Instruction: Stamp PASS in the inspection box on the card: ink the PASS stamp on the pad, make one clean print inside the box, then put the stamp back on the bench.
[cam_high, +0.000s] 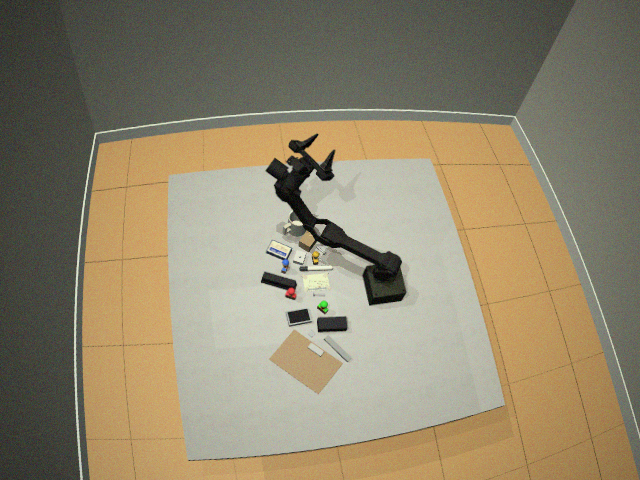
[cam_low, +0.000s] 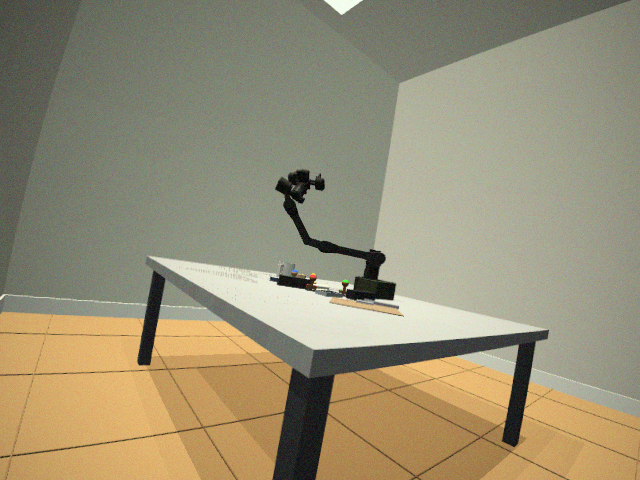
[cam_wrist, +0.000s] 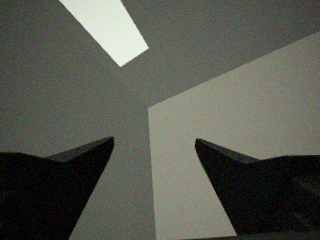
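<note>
Right now my gripper tip is 30 mm past the green-knobbed stamp, 370 mm to the right of it and 540 mm above it. The rest, counted from my gripper tip: white mug (60 mm ahead, 520 mm below); then small brown box (10 mm ahead, 70 mm to the left, 540 mm below); then yellow-knobbed stamp (20 mm behind, 150 mm to the left, 540 mm below).
</note>
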